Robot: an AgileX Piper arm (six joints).
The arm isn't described. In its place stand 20 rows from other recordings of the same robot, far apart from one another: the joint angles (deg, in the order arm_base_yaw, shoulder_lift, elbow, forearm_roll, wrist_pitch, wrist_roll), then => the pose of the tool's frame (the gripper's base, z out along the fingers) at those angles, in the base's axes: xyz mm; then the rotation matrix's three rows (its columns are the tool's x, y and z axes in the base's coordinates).
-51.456, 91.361, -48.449, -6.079, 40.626, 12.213 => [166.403, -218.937, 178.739], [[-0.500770, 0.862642, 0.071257], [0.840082, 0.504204, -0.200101], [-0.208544, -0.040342, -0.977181]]
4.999, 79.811, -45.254, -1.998, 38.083, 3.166 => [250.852, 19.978, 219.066], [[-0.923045, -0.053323, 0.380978], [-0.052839, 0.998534, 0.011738], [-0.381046, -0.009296, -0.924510]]
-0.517, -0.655, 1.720, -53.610, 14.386, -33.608 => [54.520, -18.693, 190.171], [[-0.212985, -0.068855, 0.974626], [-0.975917, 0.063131, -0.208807], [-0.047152, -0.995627, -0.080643]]
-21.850, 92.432, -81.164, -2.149, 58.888, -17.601 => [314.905, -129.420, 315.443], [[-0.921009, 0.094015, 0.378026], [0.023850, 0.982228, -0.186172], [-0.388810, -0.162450, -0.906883]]
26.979, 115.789, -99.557, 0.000, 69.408, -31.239 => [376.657, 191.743, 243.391], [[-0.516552, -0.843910, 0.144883], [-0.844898, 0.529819, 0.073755], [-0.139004, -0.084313, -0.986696]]
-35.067, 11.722, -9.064, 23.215, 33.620, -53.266 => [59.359, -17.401, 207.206], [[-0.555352, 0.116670, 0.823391], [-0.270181, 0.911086, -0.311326], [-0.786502, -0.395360, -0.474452]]
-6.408, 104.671, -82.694, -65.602, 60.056, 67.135 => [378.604, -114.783, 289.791], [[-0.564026, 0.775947, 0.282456], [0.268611, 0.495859, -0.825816], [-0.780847, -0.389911, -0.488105]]
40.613, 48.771, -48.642, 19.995, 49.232, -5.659 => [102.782, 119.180, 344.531], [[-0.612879, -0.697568, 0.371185], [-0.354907, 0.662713, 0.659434], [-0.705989, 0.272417, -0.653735]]
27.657, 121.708, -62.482, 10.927, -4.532, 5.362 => [358.867, 186.527, 82.878], [[-0.776805, -0.248028, 0.578840], [-0.091091, 0.953760, 0.286434], [-0.623118, 0.169776, -0.763479]]
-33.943, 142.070, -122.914, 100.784, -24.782, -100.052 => [454.732, -351.230, 198.979], [[-0.245212, 0.839732, 0.484480], [0.199476, 0.532747, -0.822430], [-0.948726, -0.105028, -0.298142]]
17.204, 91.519, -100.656, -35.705, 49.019, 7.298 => [351.333, 66.811, 447.301], [[-0.471374, -0.044530, 0.880808], [-0.435386, 0.880289, -0.188498], [-0.766972, -0.472344, -0.434333]]
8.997, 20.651, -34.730, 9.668, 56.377, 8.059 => [48.574, 20.575, 307.326], [[-0.638768, -0.120005, 0.759983], [0.132007, 0.956021, 0.261913], [-0.757991, 0.267625, -0.594834]]
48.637, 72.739, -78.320, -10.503, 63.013, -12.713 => [176.806, 178.440, 400.984], [[-0.293777, -0.800117, 0.522980], [-0.783205, 0.515140, 0.348167], [-0.547982, -0.307317, -0.777992]]
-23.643, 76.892, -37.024, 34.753, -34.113, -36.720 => [242.673, -137.996, 272.800], [[-0.171523, 0.655593, 0.735376], [-0.048205, 0.739959, -0.670922], [-0.984000, -0.150527, -0.095318]]
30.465, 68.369, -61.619, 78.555, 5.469, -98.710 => [231.510, 146.041, 409.558], [[0.162023, -0.563957, 0.809754], [-0.303661, 0.752282, 0.584690], [-0.938903, -0.340624, -0.049365]]
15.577, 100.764, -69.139, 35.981, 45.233, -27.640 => [335.178, 132.844, 225.027], [[-0.874840, -0.417094, 0.246349], [-0.253097, 0.827185, 0.501704], [-0.413034, 0.376560, -0.829220]]
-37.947, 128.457, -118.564, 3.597, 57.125, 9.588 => [397.466, -303.863, 240.411], [[-0.563040, 0.721808, 0.402466], [0.692441, 0.677868, -0.247024], [-0.451123, 0.139599, -0.881476]]
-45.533, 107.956, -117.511, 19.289, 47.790, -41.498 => [321.406, -295.657, 417.804], [[-0.581721, 0.307098, 0.753188], [-0.062852, 0.906248, -0.418048], [-0.810957, -0.290526, -0.507882]]
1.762, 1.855, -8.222, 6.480, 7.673, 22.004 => [51.229, 2.948, 247.630], [[0.035530, -0.071281, 0.996823], [0.477295, 0.877552, 0.045740], [-0.878025, 0.474153, 0.065201]]
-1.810, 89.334, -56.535, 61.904, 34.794, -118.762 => [323.371, 35.612, 251.833], [[-0.055061, -0.785300, 0.616662], [-0.760067, 0.433473, 0.484149], [-0.647508, -0.442046, -0.620748]]
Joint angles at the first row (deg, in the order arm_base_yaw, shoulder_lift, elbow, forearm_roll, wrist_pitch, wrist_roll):
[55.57 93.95 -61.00 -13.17 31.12 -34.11]
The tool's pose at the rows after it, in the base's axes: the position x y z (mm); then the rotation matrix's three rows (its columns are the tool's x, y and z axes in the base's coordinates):
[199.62, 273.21, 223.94], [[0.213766, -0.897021, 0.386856], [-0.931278, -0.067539, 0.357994], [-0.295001, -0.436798, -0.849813]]
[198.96, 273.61, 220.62], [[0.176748, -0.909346, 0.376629], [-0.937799, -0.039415, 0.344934], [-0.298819, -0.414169, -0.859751]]
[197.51, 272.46, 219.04], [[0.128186, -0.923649, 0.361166], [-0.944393, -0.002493, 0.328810], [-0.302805, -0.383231, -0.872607]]
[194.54, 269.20, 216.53], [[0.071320, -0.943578, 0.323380], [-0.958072, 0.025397, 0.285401], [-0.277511, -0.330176, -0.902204]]
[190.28, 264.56, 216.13], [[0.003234, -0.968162, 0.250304], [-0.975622, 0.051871, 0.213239], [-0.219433, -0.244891, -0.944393]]
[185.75, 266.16, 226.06], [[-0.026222, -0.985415, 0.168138], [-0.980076, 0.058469, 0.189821], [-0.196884, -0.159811, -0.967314]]
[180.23, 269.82, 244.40], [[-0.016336, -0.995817, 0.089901], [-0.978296, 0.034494, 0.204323], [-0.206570, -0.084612, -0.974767]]
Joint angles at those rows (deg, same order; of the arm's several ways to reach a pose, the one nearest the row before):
[55.66 94.48 -61.00 -13.17 31.03 -33.64]
[55.79 94.95 -61.00 -12.93 31.67 -31.64]
[55.83 95.03 -61.00 -12.10 32.99 -29.65]
[55.83 95.17 -61.23 -10.35 36.65 -28.57]
[55.66 95.44 -62.43 -7.19 43.63 -28.50]
[55.59 95.44 -65.37 -2.34 50.36 -30.67]
[55.60 94.81 -69.11 2.83 56.65 -34.22]

